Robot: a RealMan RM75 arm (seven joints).
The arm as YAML. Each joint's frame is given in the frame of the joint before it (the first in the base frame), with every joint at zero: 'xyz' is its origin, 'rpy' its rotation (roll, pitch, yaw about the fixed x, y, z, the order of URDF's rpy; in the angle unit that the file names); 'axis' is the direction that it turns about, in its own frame. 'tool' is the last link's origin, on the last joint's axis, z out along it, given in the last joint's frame.
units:
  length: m
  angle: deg
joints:
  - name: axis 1
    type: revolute
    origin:
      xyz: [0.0, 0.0, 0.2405]
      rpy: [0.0, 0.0, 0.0]
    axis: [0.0, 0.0, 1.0]
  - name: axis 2
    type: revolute
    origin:
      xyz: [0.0, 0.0, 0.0]
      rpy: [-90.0, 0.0, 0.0]
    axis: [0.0, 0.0, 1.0]
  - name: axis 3
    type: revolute
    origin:
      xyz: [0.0, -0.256, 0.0]
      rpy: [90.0, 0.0, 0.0]
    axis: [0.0, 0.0, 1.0]
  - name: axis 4
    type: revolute
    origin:
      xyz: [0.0, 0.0, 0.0]
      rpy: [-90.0, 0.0, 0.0]
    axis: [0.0, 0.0, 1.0]
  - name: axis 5
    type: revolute
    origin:
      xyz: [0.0, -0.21, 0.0]
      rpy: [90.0, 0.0, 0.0]
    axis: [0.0, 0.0, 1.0]
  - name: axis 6
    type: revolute
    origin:
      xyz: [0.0, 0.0, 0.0]
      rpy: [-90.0, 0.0, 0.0]
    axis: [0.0, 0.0, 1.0]
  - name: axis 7
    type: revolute
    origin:
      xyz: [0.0, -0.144, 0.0]
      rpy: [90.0, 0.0, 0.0]
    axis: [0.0, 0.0, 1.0]
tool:
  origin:
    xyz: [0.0, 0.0, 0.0]
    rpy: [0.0, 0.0, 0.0]
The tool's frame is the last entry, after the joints.
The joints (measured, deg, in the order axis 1, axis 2, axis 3, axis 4, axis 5, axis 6, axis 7), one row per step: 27.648, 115.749, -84.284, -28.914, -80.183, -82.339, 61.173; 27.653, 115.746, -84.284, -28.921, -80.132, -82.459, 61.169; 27.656, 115.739, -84.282, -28.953, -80.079, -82.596, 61.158; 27.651, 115.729, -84.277, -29.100, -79.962, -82.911, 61.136; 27.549, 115.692, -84.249, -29.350, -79.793, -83.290, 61.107; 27.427, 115.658, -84.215, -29.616, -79.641, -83.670, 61.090; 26.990, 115.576, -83.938, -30.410, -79.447, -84.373, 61.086; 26.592, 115.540, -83.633, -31.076, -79.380, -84.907, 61.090; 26.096, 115.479, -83.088, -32.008, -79.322, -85.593, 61.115; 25.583, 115.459, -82.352, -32.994, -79.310, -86.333, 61.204
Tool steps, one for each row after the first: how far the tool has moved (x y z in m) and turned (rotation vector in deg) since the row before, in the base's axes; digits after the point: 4 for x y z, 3 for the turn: -0.0003, -0.0001, 0.0002, -0.049, 0.110, 0.050; -0.0004, -0.0001, 0.0002, -0.042, 0.122, 0.083; -0.0010, -0.0001, 0.0006, -0.072, 0.289, 0.243; -0.0009, -0.0003, 0.0010, -0.011, 0.365, 0.247; -0.0009, -0.0004, 0.0010, -0.015, 0.359, 0.236; -0.0013, -0.0005, 0.0028, 0.226, 0.694, 0.415; -0.0008, -0.0005, 0.0022, 0.223, 0.521, 0.291; -0.0011, -0.0002, 0.0034, 0.430, 0.687, 0.391; -0.0013, 0.0000, 0.0038, 0.505, 0.779, 0.336
